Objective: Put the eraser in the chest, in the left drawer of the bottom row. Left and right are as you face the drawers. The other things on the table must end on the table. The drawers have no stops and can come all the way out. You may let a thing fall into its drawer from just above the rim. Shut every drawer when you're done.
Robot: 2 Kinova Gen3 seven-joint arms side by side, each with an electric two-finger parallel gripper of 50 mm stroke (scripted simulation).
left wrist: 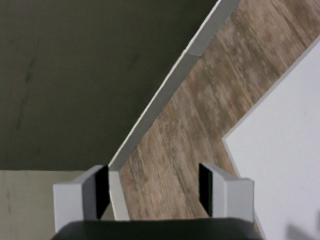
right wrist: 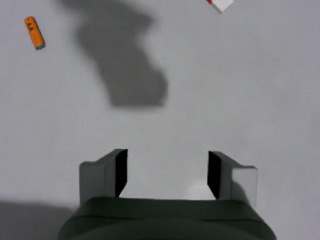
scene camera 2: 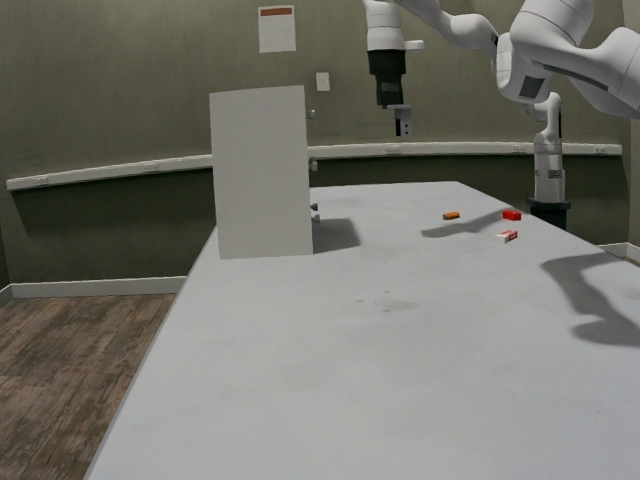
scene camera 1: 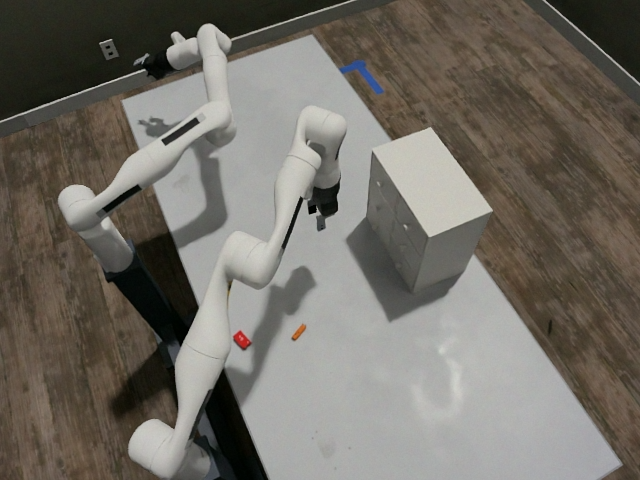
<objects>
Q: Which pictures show the white chest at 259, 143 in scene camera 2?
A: Scene camera 2 and scene camera 1 only.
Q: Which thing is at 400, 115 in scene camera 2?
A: My right gripper.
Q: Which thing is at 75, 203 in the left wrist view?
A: My left gripper.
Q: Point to a white chest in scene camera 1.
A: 451, 211
</objects>
